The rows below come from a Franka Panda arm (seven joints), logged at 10 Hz.
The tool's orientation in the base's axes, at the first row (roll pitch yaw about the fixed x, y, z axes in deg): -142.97 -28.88 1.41
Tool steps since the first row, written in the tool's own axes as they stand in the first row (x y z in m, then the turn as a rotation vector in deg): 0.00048 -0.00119 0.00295 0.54 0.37 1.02; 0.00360 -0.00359 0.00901 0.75 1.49 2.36; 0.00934 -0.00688 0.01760 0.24 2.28 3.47; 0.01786 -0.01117 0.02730 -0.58 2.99 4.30; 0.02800 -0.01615 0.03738 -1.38 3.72 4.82; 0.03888 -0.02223 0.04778 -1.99 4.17 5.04; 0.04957 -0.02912 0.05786 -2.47 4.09 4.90; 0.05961 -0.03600 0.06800 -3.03 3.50 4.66; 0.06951 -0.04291 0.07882 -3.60 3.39 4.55
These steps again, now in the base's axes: 0.00114 0.00276 -0.00120 0.97 0.34 -0.65; 0.00538 0.00843 -0.00267 1.99 0.28 -2.07; 0.01256 0.01641 -0.00416 2.20 0.32 -3.51; 0.02228 0.02591 -0.00457 2.01 0.25 -4.86; 0.03335 0.03624 -0.00409 1.73 -0.02 -6.00; 0.04484 0.04764 -0.00290 1.42 -0.26 -6.68; 0.05580 0.05948 -0.00115 0.92 -0.29 -6.78; 0.06621 0.07134 0.00024 0.16 0.02 -6.57; 0.07674 0.08364 0.00110 -0.41 0.02 -6.71
